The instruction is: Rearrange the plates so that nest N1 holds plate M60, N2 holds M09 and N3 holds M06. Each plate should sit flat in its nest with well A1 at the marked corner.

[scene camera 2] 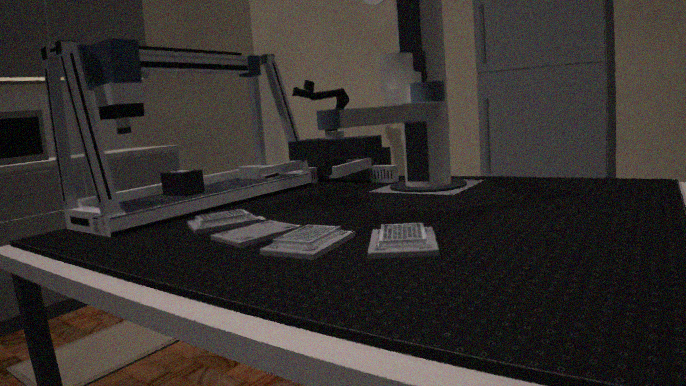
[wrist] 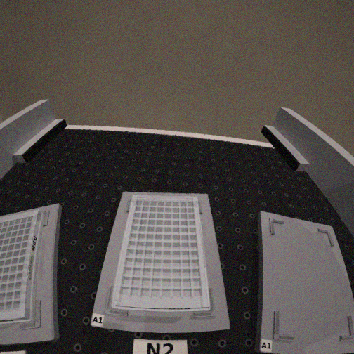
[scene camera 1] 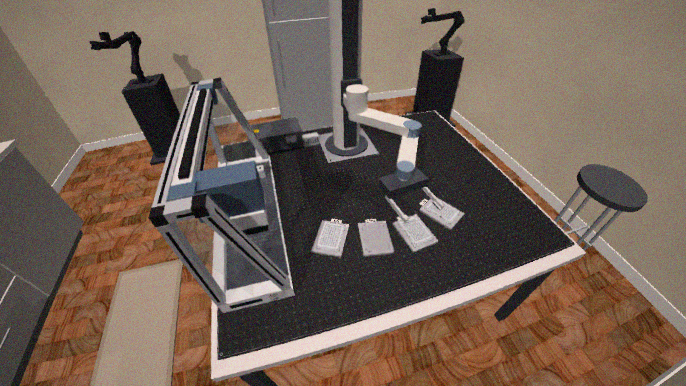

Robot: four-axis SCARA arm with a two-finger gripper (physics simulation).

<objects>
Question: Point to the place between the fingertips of my gripper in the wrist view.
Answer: At 163,109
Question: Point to a plate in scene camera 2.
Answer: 308,236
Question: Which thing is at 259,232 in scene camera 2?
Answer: An out nest.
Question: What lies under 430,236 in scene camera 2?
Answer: A nest N1.
</objects>
